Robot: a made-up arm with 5 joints.
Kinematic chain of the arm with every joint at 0, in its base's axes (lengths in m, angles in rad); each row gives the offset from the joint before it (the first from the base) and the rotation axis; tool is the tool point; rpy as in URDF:
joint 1: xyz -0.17 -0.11 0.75 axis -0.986 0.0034 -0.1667
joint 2: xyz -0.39 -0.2 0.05 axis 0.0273 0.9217 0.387
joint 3: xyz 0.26 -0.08 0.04 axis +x
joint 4: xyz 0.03 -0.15 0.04 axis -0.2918 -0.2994 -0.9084
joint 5: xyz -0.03 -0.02 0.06 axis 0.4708 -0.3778 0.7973
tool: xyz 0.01 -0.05 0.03 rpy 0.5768 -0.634 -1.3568
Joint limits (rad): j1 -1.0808..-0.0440 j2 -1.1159..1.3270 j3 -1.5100..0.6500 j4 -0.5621..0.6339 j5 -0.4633..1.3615
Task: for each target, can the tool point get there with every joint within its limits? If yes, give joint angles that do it. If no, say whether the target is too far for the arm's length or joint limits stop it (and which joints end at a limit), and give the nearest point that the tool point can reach.
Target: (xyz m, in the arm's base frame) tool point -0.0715 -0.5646 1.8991
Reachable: no: too far | nearest point -0.3795 -0.4552 1.1782 | short by 0.791 m
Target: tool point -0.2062 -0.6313 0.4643
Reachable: yes | joints -0.9051 -0.1886 0.1423 -0.3714 0.4640
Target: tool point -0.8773 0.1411 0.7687
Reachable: no: joint limits stop it (at a limit: joint 1, joint 2, joint 3, joint 4, joint 5) | nearest point -0.3320 -0.0982 0.6908 | short by 0.601 m
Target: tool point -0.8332 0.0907 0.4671
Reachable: no: joint limits stop it (at a limit: joint 1, joint 2, joint 3, joint 4) | nearest point -0.3444 0.0056 0.2831 | short by 0.529 m
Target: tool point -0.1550 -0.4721 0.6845
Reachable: yes | joints -0.9532 0.2605 -0.9874 0.1536 0.9011
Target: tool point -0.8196 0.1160 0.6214
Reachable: no: joint limits stop it (at a limit: joint 1, joint 2, joint 3, joint 4, joint 5) | nearest point -0.3320 -0.0982 0.6908 | short by 0.537 m
